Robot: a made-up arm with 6 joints. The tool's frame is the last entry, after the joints.
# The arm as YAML. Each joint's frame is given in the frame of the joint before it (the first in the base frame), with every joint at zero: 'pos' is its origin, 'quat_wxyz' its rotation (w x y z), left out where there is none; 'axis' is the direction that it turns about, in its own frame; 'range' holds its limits. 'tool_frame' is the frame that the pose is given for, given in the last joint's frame.
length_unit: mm
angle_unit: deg
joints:
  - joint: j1
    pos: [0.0, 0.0, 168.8]
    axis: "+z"
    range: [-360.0, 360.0]
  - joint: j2
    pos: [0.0, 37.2, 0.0]
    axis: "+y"
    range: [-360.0, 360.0]
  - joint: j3
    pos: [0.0, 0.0, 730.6]
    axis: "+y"
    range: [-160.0, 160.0]
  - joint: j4
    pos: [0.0, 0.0, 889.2]
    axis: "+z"
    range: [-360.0, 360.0]
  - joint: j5
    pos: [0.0, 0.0, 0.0]
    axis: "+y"
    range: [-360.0, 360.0]
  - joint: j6
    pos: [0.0, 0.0, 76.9]
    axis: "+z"
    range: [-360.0, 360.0]
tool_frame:
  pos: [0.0, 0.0, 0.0]
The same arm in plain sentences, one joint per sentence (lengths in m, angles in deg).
The arm has six revolute joints in a row. What follows holds with every joint at zero, and every direction is one of the base frame's.
The first joint lies 0.1688 m along +z from the base frame's origin and rotates about +z, from -360 to 360 deg.
The second joint lies 0.0372 m along +y from the first joint and rotates about +y, from -360 to 360 deg.
The third joint lies 0.7306 m along +z from the second joint and rotates about +y, from -160 to 160 deg.
The fourth joint lies 0.8892 m along +z from the third joint and rotates about +z, from -360 to 360 deg.
The fifth joint lies at the same point as the fourth joint and rotates about +y, from -360 to 360 deg.
The sixth joint lies 0.0769 m along +z from the fifth joint and rotates about +z, from -360 to 360 deg.
The tool frame, which is the frame that the pose is given for, lies at the same point as the sixth joint; its axes are parallel to the base frame's.

